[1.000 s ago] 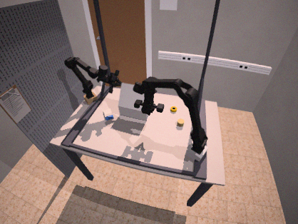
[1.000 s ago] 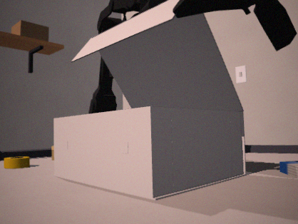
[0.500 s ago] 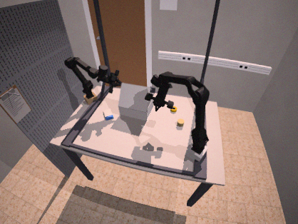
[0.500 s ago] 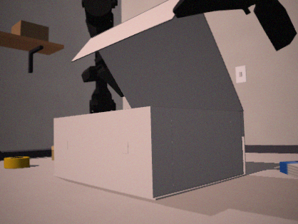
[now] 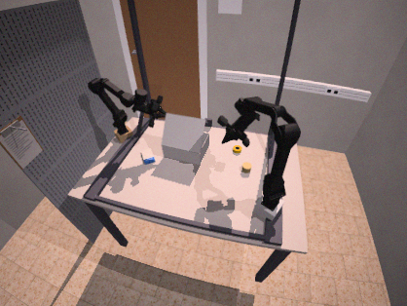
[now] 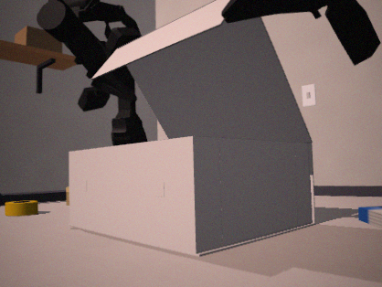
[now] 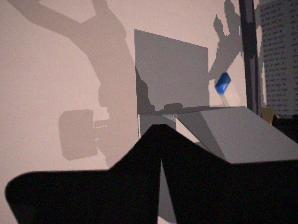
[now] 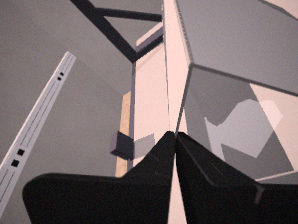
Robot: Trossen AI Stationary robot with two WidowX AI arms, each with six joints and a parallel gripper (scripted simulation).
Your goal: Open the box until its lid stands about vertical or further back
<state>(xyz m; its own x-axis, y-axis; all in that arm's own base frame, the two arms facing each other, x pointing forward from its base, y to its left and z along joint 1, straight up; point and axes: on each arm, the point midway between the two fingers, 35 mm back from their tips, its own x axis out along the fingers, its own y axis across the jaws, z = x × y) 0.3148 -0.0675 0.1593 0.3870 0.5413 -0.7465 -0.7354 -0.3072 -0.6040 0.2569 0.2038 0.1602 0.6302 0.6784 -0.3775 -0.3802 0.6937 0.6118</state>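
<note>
The yellow ring lies 18 cm behind my left hand, 1 cm to the right of it and 21 cm below it. Also, from my left hand: tan cylinder 6 cm behind, 10 cm to the left, 19 cm below.
</note>
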